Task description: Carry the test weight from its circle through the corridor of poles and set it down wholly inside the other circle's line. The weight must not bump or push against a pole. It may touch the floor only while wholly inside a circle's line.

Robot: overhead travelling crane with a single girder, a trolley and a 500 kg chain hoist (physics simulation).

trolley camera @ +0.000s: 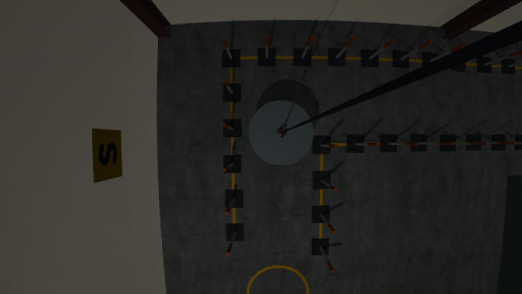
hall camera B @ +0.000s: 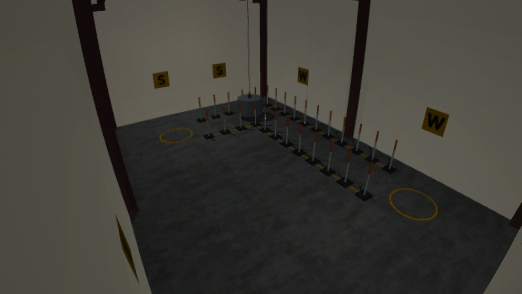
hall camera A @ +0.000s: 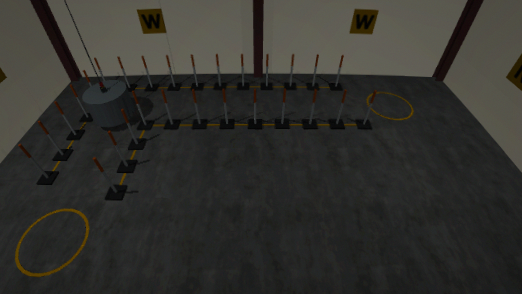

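Note:
The test weight (hall camera A: 108, 107) (hall camera B: 248, 106) (trolley camera: 272, 150) is a grey-blue upright cylinder hanging above the floor at the corridor's corner, with its shadow beside it. The hook (hall camera A: 103, 89) (hall camera B: 249, 95) (trolley camera: 281, 132) is shut on the weight at its top centre. In the trolley view the weight's right edge appears very close to the base of the inner corner pole (trolley camera: 322, 144); its left edge appears apart from the left pole row. One yellow circle (hall camera A: 40, 274) (hall camera B: 176, 143) (trolley camera: 278, 266) lies beyond the short leg's end, the other circle (hall camera A: 366, 103) (hall camera B: 407, 189) beyond the long leg's end.
Red-and-white poles on black bases line both legs, joined by yellow lines. The outer long row (hall camera A: 242, 86) stands near the W wall (hall camera A: 310, 45). The inner long row (hall camera A: 255, 123) runs parallel to it. The left row (trolley camera: 232, 163) faces the S wall (trolley camera: 60, 150).

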